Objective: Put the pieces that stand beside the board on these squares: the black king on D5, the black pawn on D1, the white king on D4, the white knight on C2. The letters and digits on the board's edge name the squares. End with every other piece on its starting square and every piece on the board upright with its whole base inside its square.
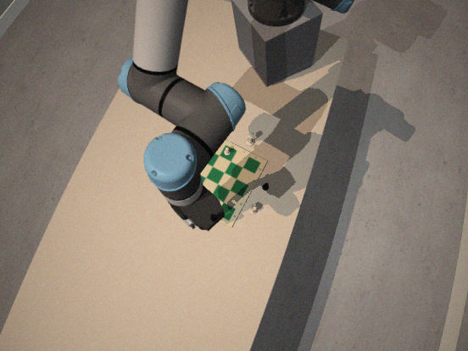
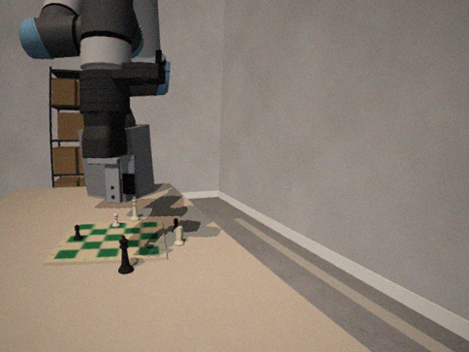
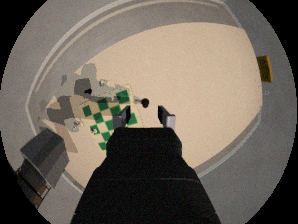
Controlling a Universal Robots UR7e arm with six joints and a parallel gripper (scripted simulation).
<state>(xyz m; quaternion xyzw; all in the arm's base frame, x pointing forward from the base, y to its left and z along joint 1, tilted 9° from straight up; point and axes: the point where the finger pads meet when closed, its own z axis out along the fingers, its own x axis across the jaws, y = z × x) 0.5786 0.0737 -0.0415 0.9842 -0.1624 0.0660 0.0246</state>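
The black king lies 11 cm below my hand. Round my hand: board: 14 cm below, 14 cm behind, 4 cm to the right; small white piece: 22 cm behind, 12 cm below, 4 cm to the right; white knight: 13 cm below, 10 cm to the left, 10 cm behind.
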